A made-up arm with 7 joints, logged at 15 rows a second.
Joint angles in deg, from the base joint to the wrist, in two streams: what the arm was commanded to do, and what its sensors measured. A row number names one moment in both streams.
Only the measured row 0 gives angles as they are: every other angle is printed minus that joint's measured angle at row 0.
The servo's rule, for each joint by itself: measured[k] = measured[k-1] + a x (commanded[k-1-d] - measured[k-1]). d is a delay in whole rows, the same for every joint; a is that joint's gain. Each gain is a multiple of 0.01, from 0.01 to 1. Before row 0 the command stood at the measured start. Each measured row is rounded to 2 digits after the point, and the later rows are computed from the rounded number. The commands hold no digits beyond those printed.
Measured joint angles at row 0:
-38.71 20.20 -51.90 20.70 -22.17 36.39 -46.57
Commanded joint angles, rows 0 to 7:
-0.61 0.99 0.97 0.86 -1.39 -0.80 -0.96
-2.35 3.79 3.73 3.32 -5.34 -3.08 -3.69
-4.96 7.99 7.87 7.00 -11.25 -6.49 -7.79
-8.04 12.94 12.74 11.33 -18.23 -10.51 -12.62
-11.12 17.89 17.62 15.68 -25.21 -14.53 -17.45
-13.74 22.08 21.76 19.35 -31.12 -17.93 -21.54
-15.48 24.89 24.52 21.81 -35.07 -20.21 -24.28
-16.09 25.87 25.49 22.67 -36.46 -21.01 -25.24
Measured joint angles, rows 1 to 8:
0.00 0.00 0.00 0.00 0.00 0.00 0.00
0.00 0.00 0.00 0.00 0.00 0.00 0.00
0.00 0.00 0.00 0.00 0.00 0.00 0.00
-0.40 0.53 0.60 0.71 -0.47 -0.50 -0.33
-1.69 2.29 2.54 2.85 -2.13 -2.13 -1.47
-3.85 5.37 5.84 6.25 -5.23 -4.88 -3.62
-6.62 9.46 10.12 10.42 -9.65 -8.43 -6.68
-9.59 14.01 14.77 14.73 -14.94 -12.27 -10.34
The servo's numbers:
d 3
a 0.66 0.54 0.62 0.82 0.34 0.63 0.34

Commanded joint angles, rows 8 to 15:
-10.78 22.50 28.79 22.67 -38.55 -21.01 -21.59
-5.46 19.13 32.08 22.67 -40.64 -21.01 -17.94
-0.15 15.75 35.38 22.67 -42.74 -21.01 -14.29
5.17 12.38 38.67 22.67 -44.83 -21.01 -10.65
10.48 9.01 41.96 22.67 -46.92 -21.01 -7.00
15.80 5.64 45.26 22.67 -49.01 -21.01 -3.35
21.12 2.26 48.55 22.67 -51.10 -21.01 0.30
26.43 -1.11 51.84 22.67 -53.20 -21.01 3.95
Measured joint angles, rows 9 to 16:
-12.33 18.37 19.10 18.52 -20.44 -15.84 -14.15
-14.41 21.89 22.46 21.22 -25.41 -18.59 -17.59
-15.52 24.04 24.34 22.41 -29.17 -20.11 -20.19
-12.39 23.21 27.10 22.62 -32.36 -20.68 -20.67
-7.82 21.01 30.19 22.66 -35.18 -20.89 -19.74
-2.76 18.17 33.41 22.67 -37.75 -20.97 -17.89
2.47 15.04 36.67 22.67 -40.16 -21.00 -15.43
7.76 11.78 39.95 22.67 -42.46 -21.01 -12.56

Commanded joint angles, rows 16 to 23:
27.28 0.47 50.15 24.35 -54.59 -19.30 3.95
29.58 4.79 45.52 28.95 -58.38 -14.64 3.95
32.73 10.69 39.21 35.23 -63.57 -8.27 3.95
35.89 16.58 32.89 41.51 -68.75 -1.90 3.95
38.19 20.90 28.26 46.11 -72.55 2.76 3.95
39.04 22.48 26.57 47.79 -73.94 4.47 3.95
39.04 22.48 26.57 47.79 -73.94 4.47 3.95
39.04 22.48 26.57 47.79 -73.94 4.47 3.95
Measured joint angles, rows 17 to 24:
13.07 8.46 43.24 22.67 -44.69 -21.01 -9.43
18.38 5.11 46.53 22.67 -46.87 -21.01 -6.12
23.69 1.75 49.82 22.67 -49.02 -21.01 -2.70
26.06 1.06 50.02 24.05 -50.91 -19.93 -0.44
28.38 3.07 47.23 28.07 -53.45 -16.60 1.05
31.25 7.18 42.26 33.94 -56.89 -11.35 2.04
34.31 12.26 36.45 40.15 -60.92 -5.40 2.69
36.87 16.93 31.37 45.04 -64.87 -0.26 3.12

